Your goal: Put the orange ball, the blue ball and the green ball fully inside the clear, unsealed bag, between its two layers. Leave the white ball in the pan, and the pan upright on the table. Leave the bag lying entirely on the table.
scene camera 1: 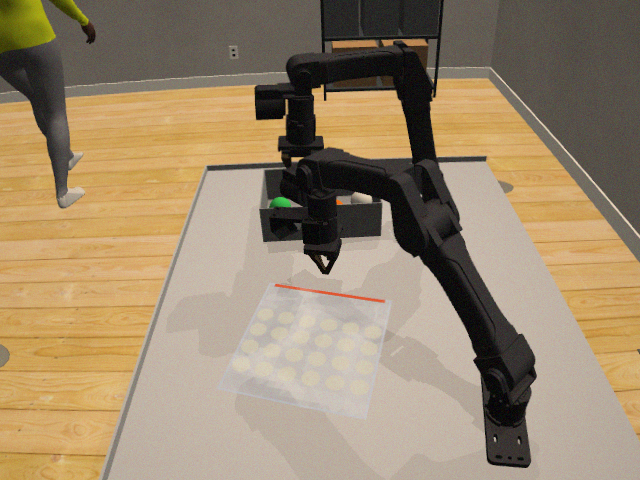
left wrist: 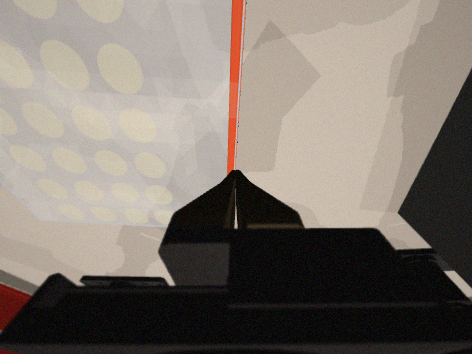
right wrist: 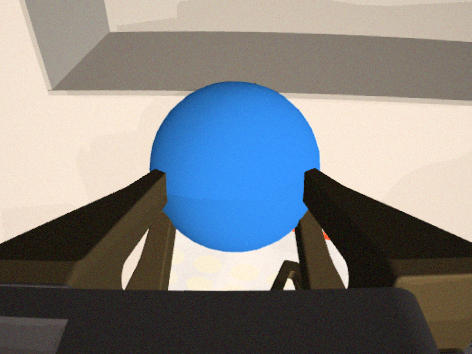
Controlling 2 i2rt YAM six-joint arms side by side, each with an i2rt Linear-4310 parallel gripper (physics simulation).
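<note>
The clear bag [scene camera 1: 302, 356] [left wrist: 190, 100] lies flat on the table, with an orange strip [scene camera 1: 330, 292] [left wrist: 235, 75] along its upper edge. My left gripper [scene camera 1: 325, 270] [left wrist: 235, 176] is shut and empty, with its tips just above the bag's orange-strip edge. My right gripper [right wrist: 235, 175] is shut on the blue ball [right wrist: 235, 140]; in scene camera 1 the ball is hidden behind the left arm. The grey pan [scene camera 1: 361, 222] stands upright, holding the green ball [scene camera 1: 280, 202], the partly hidden orange ball [scene camera 1: 338, 202] and the white ball [scene camera 1: 361, 197].
The left arm [scene camera 1: 454, 268] reaches across the table [scene camera 1: 180, 403] from the lower right. The right arm [scene camera 1: 356, 66] stands behind it, over the pan. Pale yellow discs [scene camera 1: 316, 359] show in the bag's area. A person [scene camera 1: 31, 77] stands at the upper left, off the table.
</note>
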